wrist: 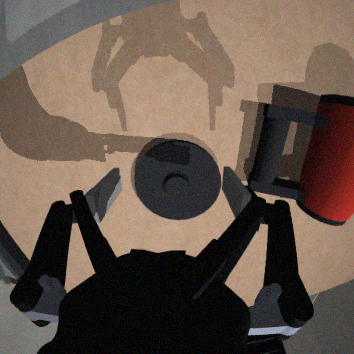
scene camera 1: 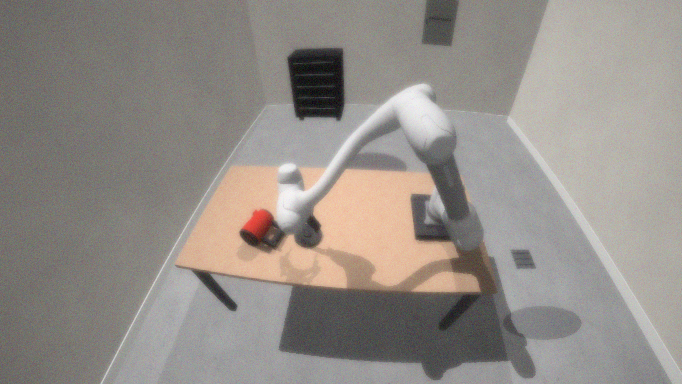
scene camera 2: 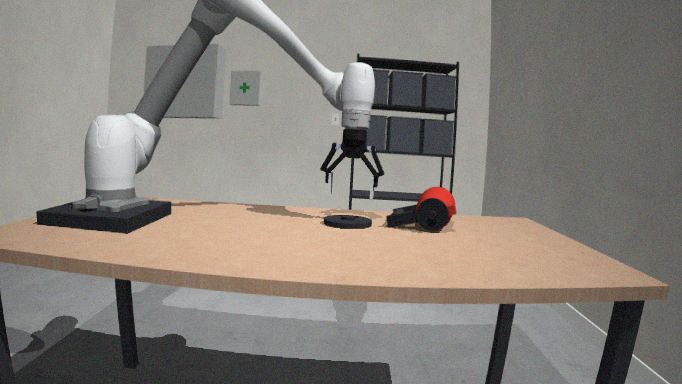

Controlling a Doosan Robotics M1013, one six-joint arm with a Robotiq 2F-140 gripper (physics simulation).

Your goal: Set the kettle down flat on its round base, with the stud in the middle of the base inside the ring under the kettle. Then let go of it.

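The red kettle [scene camera 1: 258, 225] [scene camera 2: 438, 196] [wrist: 332, 160] lies on its side on the table. Its black handle [scene camera 2: 401, 216] [wrist: 272, 145] points toward the base. Its dark lid end faces scene camera 2 and its dark underside faces scene camera 1; the ring is too small to make out. The round black base [scene camera 1: 308, 240] [scene camera 2: 347, 222] [wrist: 177, 206] lies flat beside the handle, apart from it, with its stud [wrist: 176, 183] in the middle. My gripper [scene camera 2: 351, 191] [wrist: 170, 177] is open and empty, pointing down above the base. The arm partly hides it in scene camera 1.
The wooden table [scene camera 1: 370, 200] [scene camera 2: 300, 260] carries the arm's black mounting plate [scene camera 1: 425, 233] [scene camera 2: 80, 220]. A black drawer cabinet [scene camera 1: 318, 85] stands by the wall in scene camera 1. A rack with grey bins [scene camera 2: 408, 63] stands behind the table in scene camera 2.
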